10 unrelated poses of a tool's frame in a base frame.
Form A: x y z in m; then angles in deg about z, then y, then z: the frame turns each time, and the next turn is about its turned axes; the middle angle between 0 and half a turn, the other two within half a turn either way.
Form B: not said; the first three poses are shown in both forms.
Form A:
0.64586 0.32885 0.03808 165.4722 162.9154 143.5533
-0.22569 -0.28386 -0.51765 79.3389 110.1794 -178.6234
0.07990 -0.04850 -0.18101 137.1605 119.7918 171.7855
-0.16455 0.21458 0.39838 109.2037 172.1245 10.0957
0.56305 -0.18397 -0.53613 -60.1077 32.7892 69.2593
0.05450 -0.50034 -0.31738 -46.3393 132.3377 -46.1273
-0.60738 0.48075 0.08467 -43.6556 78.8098 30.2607
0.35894 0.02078 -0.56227 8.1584 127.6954 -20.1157
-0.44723 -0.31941 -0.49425 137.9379 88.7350 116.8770
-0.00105 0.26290 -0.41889 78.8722 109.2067 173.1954
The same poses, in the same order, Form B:
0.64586 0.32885 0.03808 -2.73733 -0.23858 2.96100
-0.22569 -0.28386 -0.51765 1.31517 -1.21781 -3.07632
0.07990 -0.04850 -0.18101 2.67667 -1.03318 2.89702
-0.16455 0.21458 0.39838 -1.41347 0.13531 3.11735
0.56305 -0.18397 -0.53613 0.21352 0.19298 0.54221
0.05450 -0.50034 -0.31738 -2.95419 0.53786 -2.47225
-0.60738 0.48075 0.08467 0.48775 1.01092 1.19672
0.35894 0.02078 -0.56227 -2.45953 0.83755 -2.72286
-0.44723 -0.31941 -0.49425 -2.29373 -0.46897 1.54605
-0.00105 0.26290 -0.41889 1.72453 -1.21591 2.81375

